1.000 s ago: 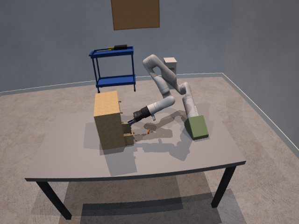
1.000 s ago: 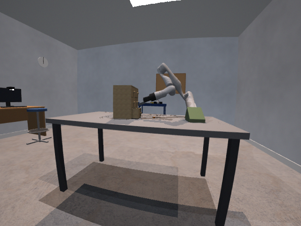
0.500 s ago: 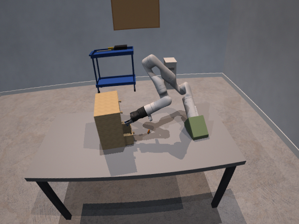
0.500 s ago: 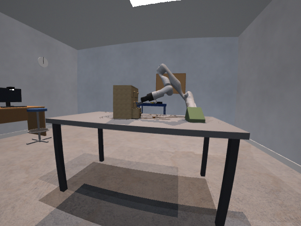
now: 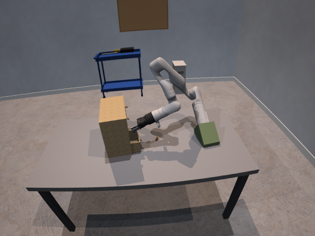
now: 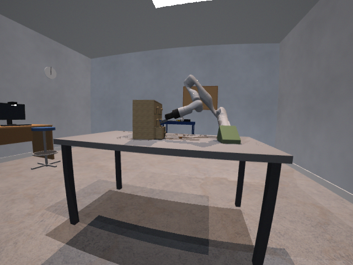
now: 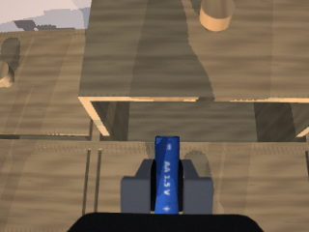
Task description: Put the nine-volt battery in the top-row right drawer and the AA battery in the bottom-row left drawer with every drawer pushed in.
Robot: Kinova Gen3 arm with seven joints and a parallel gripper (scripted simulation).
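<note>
Right now my hand is 1 cm short of the blue cylindrical battery. Also, from my hand: orange nine-volt battery 13 cm ahead, 7 cm to the right, 8 cm above; orange AA battery 16 cm behind, 4 cm to the right, 13 cm below.
</note>
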